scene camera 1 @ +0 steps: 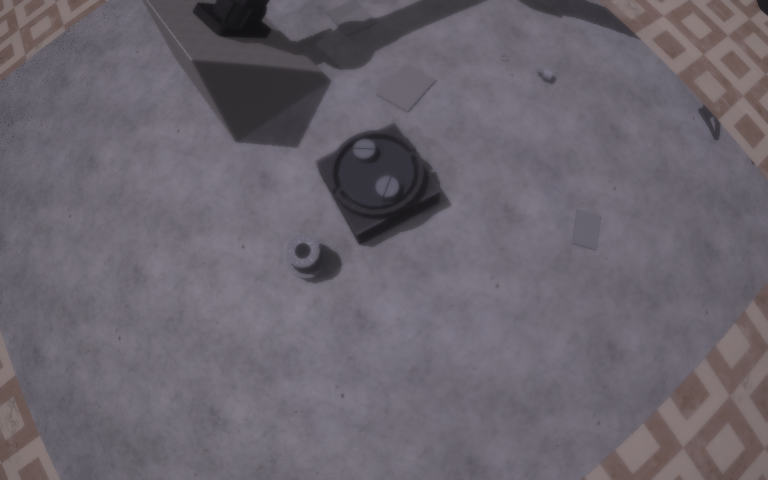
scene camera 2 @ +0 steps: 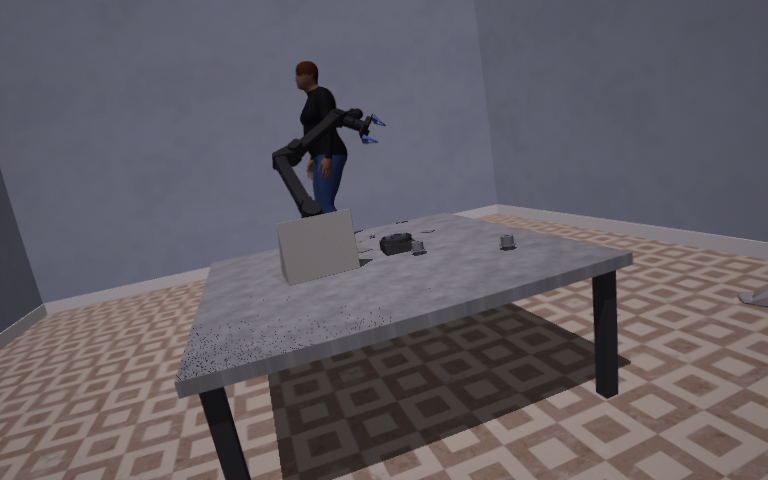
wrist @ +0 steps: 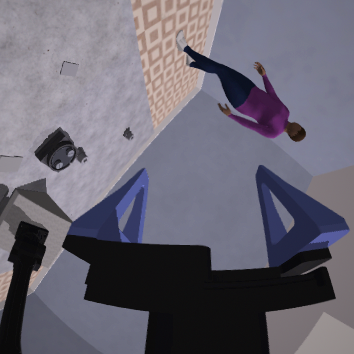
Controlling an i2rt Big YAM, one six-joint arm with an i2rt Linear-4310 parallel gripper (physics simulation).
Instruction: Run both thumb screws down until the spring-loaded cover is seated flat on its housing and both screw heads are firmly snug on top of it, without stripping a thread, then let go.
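Frame: origin at the arm's base, x ahead, y left, z up, level; millimetres.
Seen in the pictures: gripper, fingertip midpoint: (scene camera 2: 382, 133) (wrist: 201, 171); arm's base, origin of the base link: (scene camera 1: 230, 24) (scene camera 2: 315, 241) (wrist: 31, 233).
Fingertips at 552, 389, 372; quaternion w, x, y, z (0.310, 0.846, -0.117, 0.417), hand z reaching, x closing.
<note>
Pixels of each thing's top centre, then the offset from my fingertips to it, as dx, dy, dz.
- dark square housing, middle of its top: (scene camera 1: 375, 170) (scene camera 2: 396, 236) (wrist: 63, 157) -214, -396, -434
- grey knurled piece, middle of its top: (scene camera 1: 302, 250) (scene camera 2: 416, 241) (wrist: 84, 160) -202, -538, -441
The dark square housing (scene camera 1: 350, 217) (scene camera 2: 396, 246) (wrist: 51, 141) stands on the table. Its round dark cover (scene camera 1: 390, 159) sits inside a raised ring. Two light grey slotted screw heads show on the cover: one (scene camera 1: 364, 148) (wrist: 59, 165) near the wedge block, its slot across the picture in scene camera 1, and the other (scene camera 1: 387, 186) (wrist: 69, 153) opposite, its slot steep. Whether the cover is flat or the heads are snug cannot be told. My gripper (scene camera 2: 380, 132) (wrist: 201, 171) is open and empty, high above the table and apart from the housing.
A wedge block (scene camera 1: 249, 90) (scene camera 2: 318, 249) stands beside the housing, by the arm's base. A grey knurled piece (scene camera 1: 306, 264) (scene camera 2: 417, 247) stands close to the housing; another (scene camera 2: 506, 242) is farther off. Thin plates (scene camera 1: 406, 86) (scene camera 1: 586, 229) lie flat. People (scene camera 2: 325, 124) (wrist: 262, 112) stand beyond the table.
</note>
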